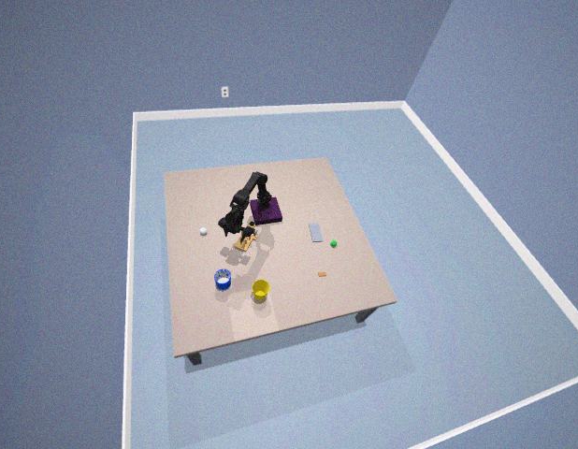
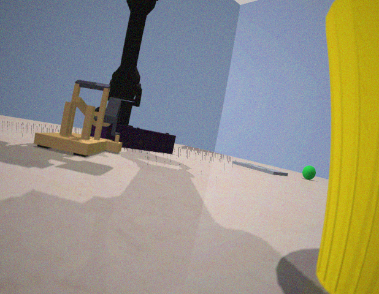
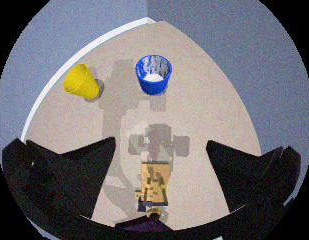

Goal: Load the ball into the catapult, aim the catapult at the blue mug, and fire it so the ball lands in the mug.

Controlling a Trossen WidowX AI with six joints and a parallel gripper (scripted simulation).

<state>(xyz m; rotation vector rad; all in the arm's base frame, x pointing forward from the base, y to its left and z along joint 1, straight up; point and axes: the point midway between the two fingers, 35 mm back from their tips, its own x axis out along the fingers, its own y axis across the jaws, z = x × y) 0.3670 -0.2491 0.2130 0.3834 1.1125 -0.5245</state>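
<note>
Right now my gripper tip is 21 cm past the small black ball, 17 cm above it and 14 cm to the right of it. From my gripper tip the other things lie so: wooden catapult (18 cm below, 15 cm behind, 12 cm to the left); blue mug (20 cm below, 15 cm ahead, 8 cm to the right); yellow cup (26 cm ahead, 20 cm below, 11 cm to the left).
</note>
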